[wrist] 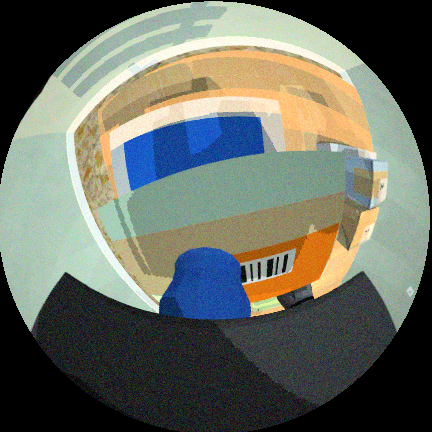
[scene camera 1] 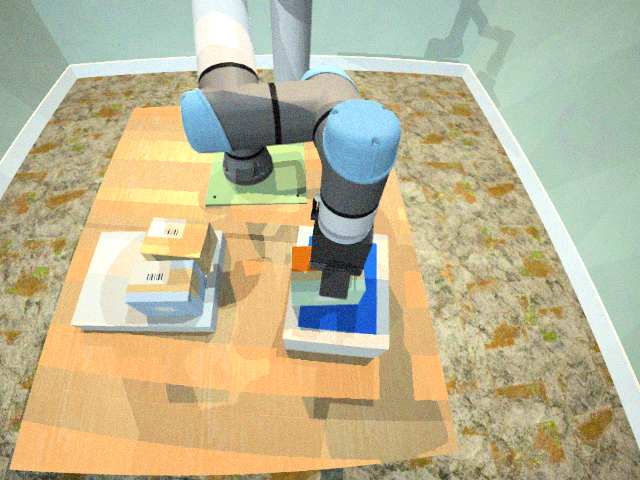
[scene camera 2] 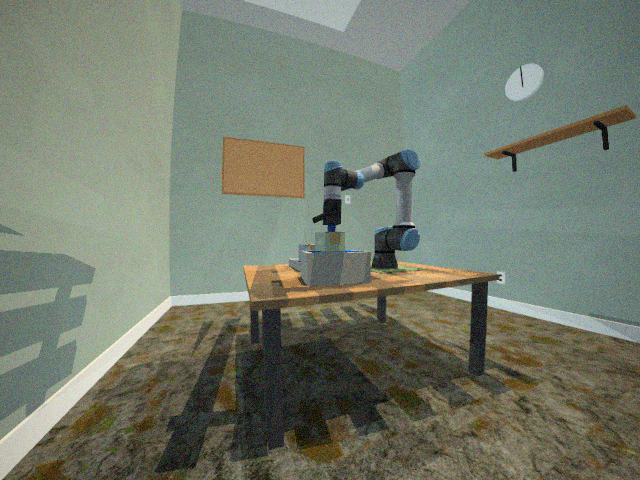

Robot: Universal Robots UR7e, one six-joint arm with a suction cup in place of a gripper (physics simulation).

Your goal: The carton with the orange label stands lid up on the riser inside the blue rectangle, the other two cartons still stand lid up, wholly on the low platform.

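Frame: origin at the arm's base, x back, y down, z right, level; centimetres.
Seen in the pictures: hand at its tool point: (wrist: pixel 209 253) (scene camera 2: pixel 331 235); arm's base at its link origin: (scene camera 1: pixel 248 166) (scene camera 2: pixel 384 267).
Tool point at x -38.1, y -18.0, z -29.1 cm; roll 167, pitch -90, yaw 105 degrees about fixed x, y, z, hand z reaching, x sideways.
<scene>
Pixels of each thing's top centre, then the offset from my tool point to it. Level surfaces: height alone.
- carton with the orange label, top centre: (wrist: pixel 235 263) (scene camera 1: pixel 327 267) (scene camera 2: pixel 329 232) dx -0.5, dy -1.4, dz +1.3 cm
- riser at its top centre: (wrist: pixel 195 216) (scene camera 1: pixel 340 282) (scene camera 2: pixel 333 251) dx +0.5, dy +6.7, dz -1.9 cm
- blue rectangle at its top centre: (wrist: pixel 195 216) (scene camera 1: pixel 340 282) dx +0.5, dy +6.7, dz -1.9 cm
- tan carton at its top centre: (scene camera 1: pixel 174 236) (wrist: pixel 366 227) dx +4.6, dy +5.9, dz +34.9 cm
- low platform at its top centre: (scene camera 1: pixel 149 275) dx -2.4, dy +13.9, dz +41.8 cm
- wooden table at its surface level: dy +18.7 cm
My suction gripper (scene camera 2: pixel 331 230) (wrist: pixel 205 282) holds the carton with the orange label (scene camera 1: pixel 301 258) (scene camera 2: pixel 325 242) (wrist: pixel 225 190) from above, lid up and level. Its cup is hidden in scene camera 1. The carton is over the riser (scene camera 1: pixel 336 341) (scene camera 2: pixel 330 268) (wrist: pixel 240 105), its underside at or very slightly above the top; contact cannot be told. It covers the back part of the blue rectangle (scene camera 1: pixel 338 320) (wrist: pixel 205 135), near the left border in scene camera 1. A tan carton (scene camera 1: pixel 178 248) (wrist: pixel 361 227) and a light blue one (scene camera 1: pixel 164 304) (wrist: pixel 360 180) stand lid up on the low platform (scene camera 1: pixel 98 304).
The wooden table (scene camera 1: pixel 206 428) (scene camera 2: pixel 429 281) carries the riser, the platform and the green base plate (scene camera 1: pixel 258 196) under the arm's foot. The two standing cartons are close together near the platform's right side in scene camera 1. A stretch of table separates platform and riser.
</scene>
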